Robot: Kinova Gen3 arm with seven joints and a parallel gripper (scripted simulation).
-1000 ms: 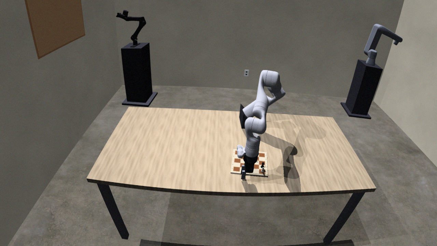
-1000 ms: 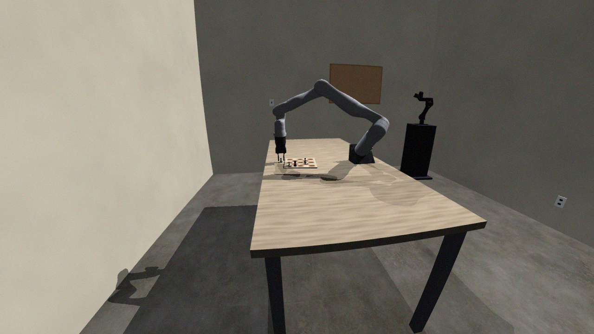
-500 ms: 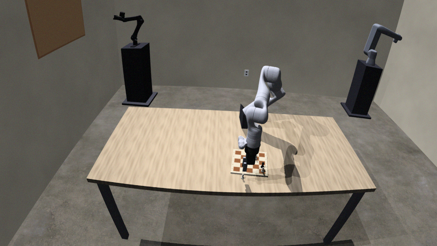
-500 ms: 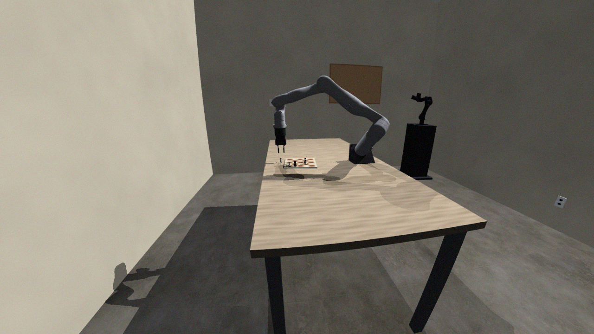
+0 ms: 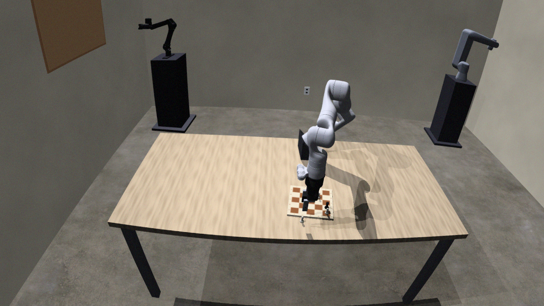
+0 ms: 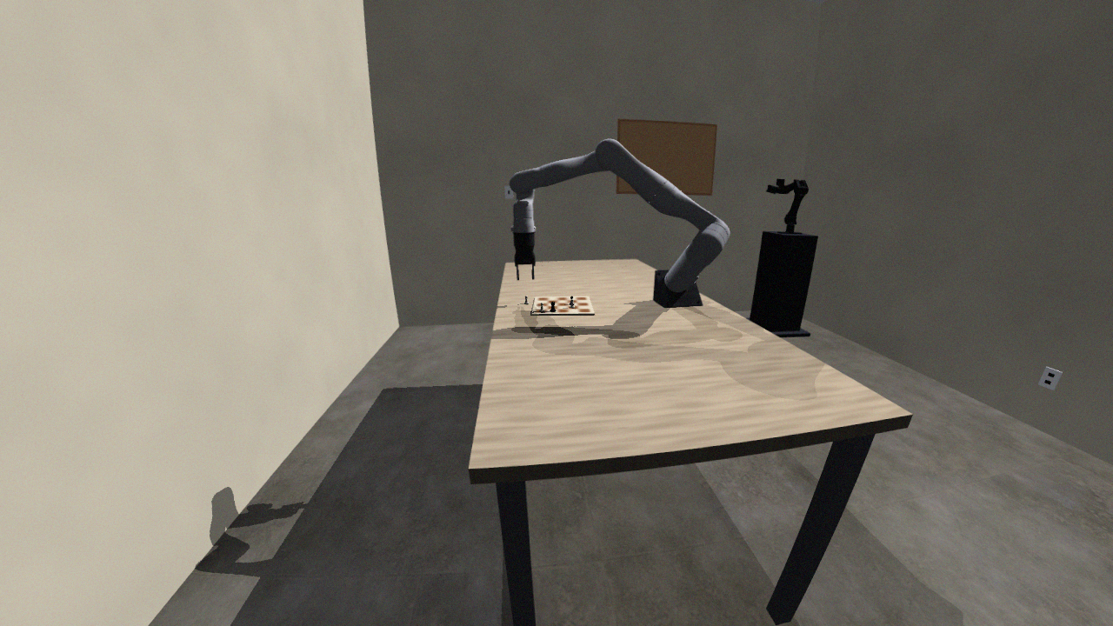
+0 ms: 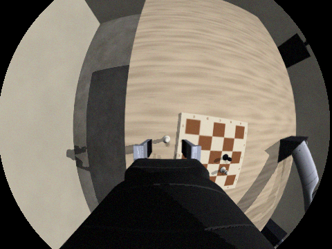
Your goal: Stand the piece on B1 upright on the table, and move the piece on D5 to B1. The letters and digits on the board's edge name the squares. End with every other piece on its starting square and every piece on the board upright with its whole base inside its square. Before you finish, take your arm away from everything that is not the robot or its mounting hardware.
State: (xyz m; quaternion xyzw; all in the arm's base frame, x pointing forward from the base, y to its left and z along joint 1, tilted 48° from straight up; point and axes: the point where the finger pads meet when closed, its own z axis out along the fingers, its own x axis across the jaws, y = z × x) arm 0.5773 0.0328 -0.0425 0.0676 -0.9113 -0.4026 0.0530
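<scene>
My gripper is now 14 cm past the chessboard, 11 cm above it and 4 cm to the right of it.
</scene>
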